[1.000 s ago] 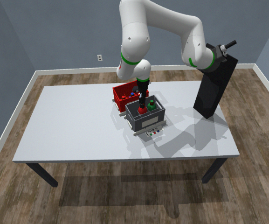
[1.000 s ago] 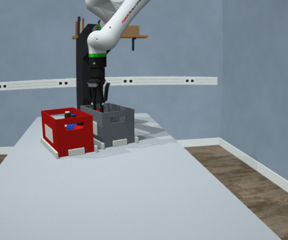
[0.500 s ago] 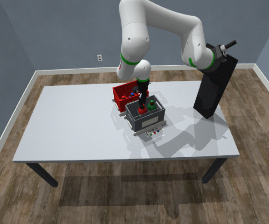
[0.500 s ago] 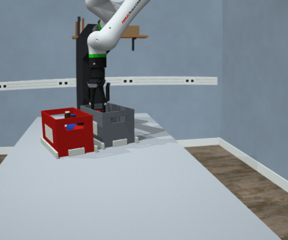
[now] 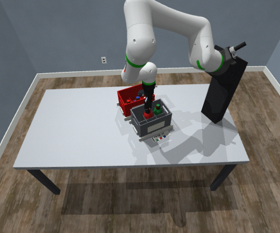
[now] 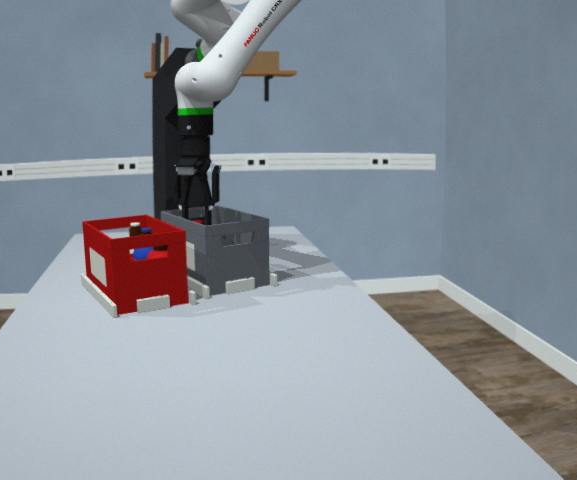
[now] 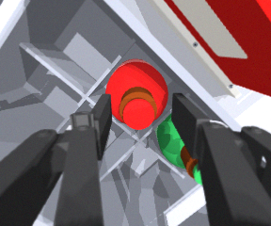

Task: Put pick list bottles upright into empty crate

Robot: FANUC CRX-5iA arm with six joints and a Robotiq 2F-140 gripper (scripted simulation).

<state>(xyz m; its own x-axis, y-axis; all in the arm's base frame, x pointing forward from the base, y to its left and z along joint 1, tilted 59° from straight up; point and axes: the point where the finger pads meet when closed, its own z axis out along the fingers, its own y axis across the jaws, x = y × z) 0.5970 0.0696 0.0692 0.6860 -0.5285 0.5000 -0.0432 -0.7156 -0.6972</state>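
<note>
My hand is 80 mm above the red bottle. Round my hand: grey crate 30 mm behind, 30 mm to the left, 90 mm below; then blue-label bottle 120 mm ahead, 100 mm to the right, 80 mm below; then green-label bottle 60 mm behind, 60 mm to the right, 80 mm below.
</note>
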